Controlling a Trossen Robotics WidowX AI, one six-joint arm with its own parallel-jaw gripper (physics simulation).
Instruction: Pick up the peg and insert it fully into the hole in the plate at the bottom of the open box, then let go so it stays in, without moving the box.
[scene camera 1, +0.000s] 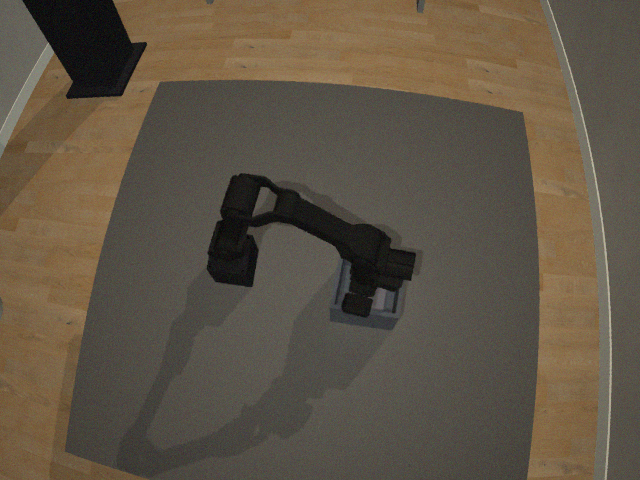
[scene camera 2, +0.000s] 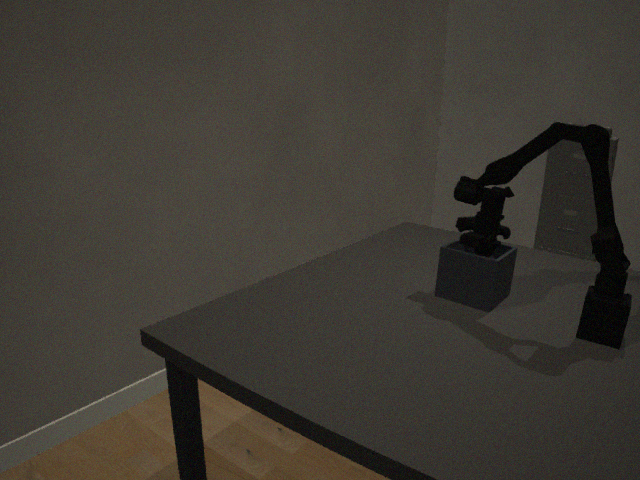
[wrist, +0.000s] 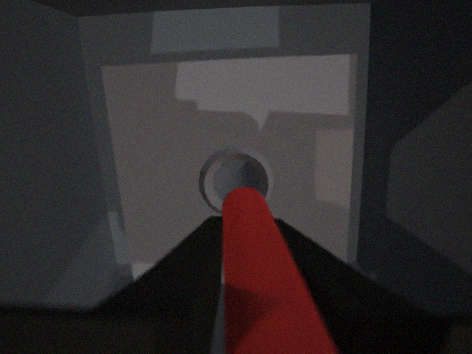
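Observation:
A red round peg lies between the two black fingers of my gripper, which is shut on it. In the wrist view the peg's far end overlaps the near edge of a round hole in the light plate; most of the hole shows beyond the peg tip. The gap between tip and plate is hard to judge. The open blue-grey box stands on the table, and my gripper reaches down into its open top. In both scene views the peg is hidden.
The arm's base stands on the grey table, apart from the box. The box walls rise close around the fingers on several sides. Arm shadows fall across the table and the plate. A grey cabinet stands behind the table.

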